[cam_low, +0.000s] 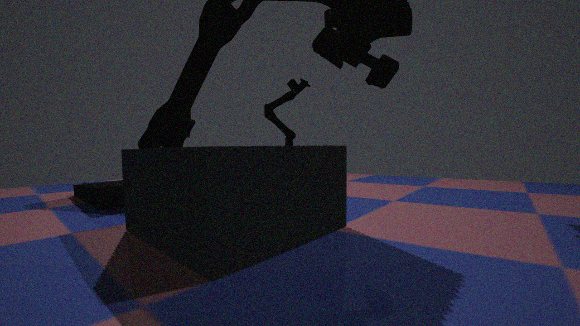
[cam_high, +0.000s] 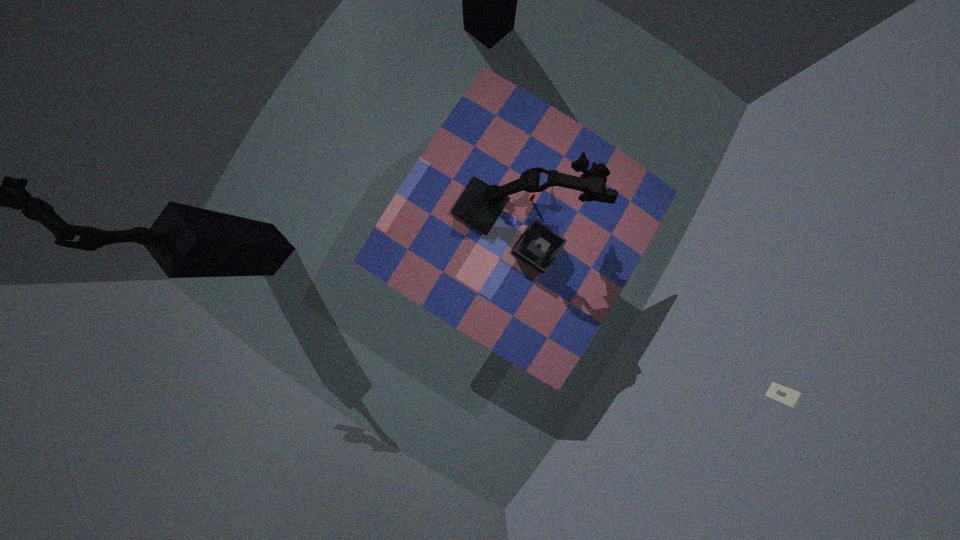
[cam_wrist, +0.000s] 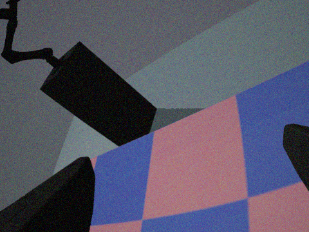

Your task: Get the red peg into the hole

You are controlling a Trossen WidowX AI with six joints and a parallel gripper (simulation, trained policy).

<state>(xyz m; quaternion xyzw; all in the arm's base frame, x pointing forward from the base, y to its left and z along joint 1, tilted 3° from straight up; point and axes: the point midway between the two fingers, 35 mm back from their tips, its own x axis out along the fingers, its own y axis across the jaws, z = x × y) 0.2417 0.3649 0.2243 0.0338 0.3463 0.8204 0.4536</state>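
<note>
My gripper tip is 230 mm to the left of the red peg, 230 mm above it and 70 mm past it. The rest, counted from my gripper tip: grey plate: 390 mm to the right, 220 mm below, 130 mm ahead; dark box: 390 mm to the right, 240 mm below, 130 mm ahead.
</note>
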